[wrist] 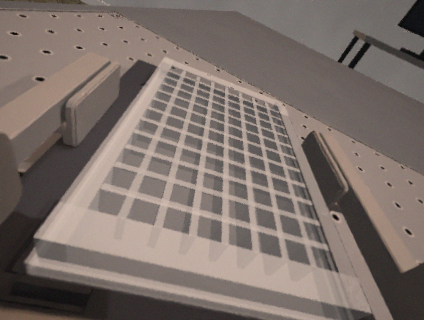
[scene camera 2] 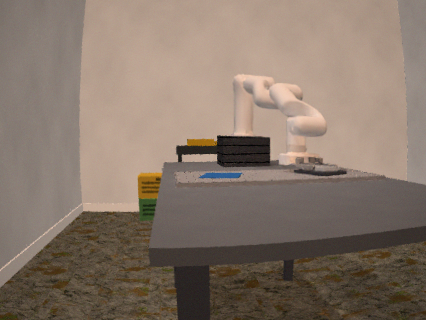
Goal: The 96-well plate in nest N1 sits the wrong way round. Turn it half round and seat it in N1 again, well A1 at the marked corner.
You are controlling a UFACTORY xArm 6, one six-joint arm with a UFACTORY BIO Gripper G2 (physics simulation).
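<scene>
The clear 96-well plate [wrist: 210, 165] [scene camera 2: 326, 167] lies on the dark nest [wrist: 134, 77] [scene camera 2: 320, 172]. In the wrist view its grid of wells fills the middle, and its near end is at the bottom. My gripper [wrist: 209, 136] [scene camera 2: 309, 160] is open, with one finger pad on each long side of the plate. A gap shows between the left pad and the plate, and a narrower one at the right pad. In the scene view the gripper is small and partly blurred. The well labels and the nest's corner mark cannot be made out.
A perforated deck [scene camera 2: 270, 176] [wrist: 30, 37] lies on the grey table [scene camera 2: 280, 215], with a blue rectangle [scene camera 2: 221, 175] at its left. A black stack [scene camera 2: 243, 151] stands behind the deck, left of the white arm [scene camera 2: 295, 107]. Yellow and green boxes are beyond the table's left edge.
</scene>
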